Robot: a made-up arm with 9 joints. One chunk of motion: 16 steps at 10 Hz.
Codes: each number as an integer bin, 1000 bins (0 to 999) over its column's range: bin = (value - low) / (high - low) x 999, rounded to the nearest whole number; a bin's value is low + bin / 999 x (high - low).
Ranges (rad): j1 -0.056..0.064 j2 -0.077..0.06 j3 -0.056..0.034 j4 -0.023..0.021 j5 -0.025..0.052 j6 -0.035..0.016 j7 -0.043..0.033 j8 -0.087..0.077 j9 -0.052..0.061
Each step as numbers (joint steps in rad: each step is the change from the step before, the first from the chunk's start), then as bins.
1 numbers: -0.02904 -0.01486 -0.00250 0.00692 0.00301 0.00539 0.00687 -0.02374 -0.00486
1 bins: 224 453 594 679 363 791 656 385 417
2 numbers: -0.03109 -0.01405 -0.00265 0.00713 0.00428 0.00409 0.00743 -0.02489 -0.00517
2 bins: 207 459 592 684 380 766 663 378 414
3 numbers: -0.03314 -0.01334 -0.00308 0.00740 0.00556 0.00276 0.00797 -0.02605 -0.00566
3 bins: 190 464 587 690 396 740 670 371 410
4 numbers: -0.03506 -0.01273 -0.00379 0.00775 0.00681 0.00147 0.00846 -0.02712 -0.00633
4 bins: 174 469 580 698 413 714 676 365 404
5 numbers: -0.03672 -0.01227 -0.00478 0.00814 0.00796 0.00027 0.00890 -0.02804 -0.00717
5 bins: 161 472 569 707 428 691 682 359 396
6 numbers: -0.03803 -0.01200 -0.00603 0.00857 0.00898 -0.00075 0.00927 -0.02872 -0.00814
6 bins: 150 474 555 717 441 671 687 355 388
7 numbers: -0.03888 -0.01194 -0.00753 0.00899 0.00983 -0.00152 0.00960 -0.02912 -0.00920
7 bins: 143 474 538 726 452 656 691 353 378
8 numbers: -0.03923 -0.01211 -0.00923 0.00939 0.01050 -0.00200 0.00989 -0.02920 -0.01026
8 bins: 140 473 519 735 461 646 695 352 369
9 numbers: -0.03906 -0.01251 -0.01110 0.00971 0.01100 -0.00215 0.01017 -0.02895 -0.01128
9 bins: 141 470 498 743 467 643 699 354 360
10 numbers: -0.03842 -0.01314 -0.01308 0.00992 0.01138 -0.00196 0.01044 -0.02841 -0.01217
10 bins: 146 466 476 747 472 647 702 357 352
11 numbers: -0.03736 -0.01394 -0.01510 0.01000 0.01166 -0.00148 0.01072 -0.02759 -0.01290
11 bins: 155 460 454 749 476 657 706 362 346
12 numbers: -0.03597 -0.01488 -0.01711 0.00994 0.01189 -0.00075 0.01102 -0.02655 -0.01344
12 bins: 167 453 432 748 479 671 710 368 341
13 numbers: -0.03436 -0.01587 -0.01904 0.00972 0.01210 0.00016 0.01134 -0.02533 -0.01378
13 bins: 180 446 410 743 481 689 714 376 338
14 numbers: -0.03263 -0.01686 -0.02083 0.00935 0.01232 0.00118 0.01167 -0.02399 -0.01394
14 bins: 195 439 390 734 484 709 719 384 336
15 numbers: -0.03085 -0.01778 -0.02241 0.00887 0.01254 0.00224 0.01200 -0.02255 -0.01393
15 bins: 209 432 373 724 487 729 723 393 337
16 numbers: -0.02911 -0.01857 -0.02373 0.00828 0.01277 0.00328 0.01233 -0.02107 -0.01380
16 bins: 224 426 358 710 490 750 727 402 338
